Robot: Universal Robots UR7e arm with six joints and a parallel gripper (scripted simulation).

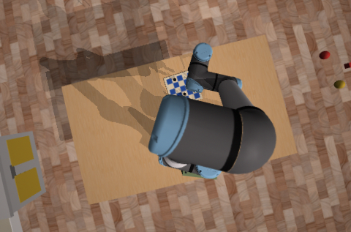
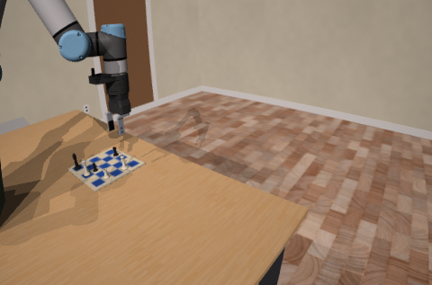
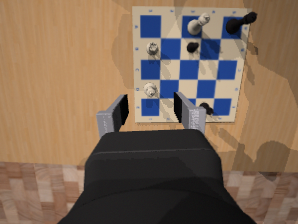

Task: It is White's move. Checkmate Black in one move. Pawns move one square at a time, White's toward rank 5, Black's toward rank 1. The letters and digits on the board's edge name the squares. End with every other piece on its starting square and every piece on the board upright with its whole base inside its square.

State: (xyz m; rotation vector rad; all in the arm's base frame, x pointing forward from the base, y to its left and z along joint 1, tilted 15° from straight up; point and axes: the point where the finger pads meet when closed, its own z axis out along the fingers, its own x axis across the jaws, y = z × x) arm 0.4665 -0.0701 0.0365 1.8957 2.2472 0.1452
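Now: hand 40 mm past the chessboard, 80 mm to the right of it and 160 mm above it. Round my hand: white piece: 120 mm behind, 70 mm to the left, 130 mm below; then tall black piece: 130 mm behind, 140 mm to the left, 130 mm below.
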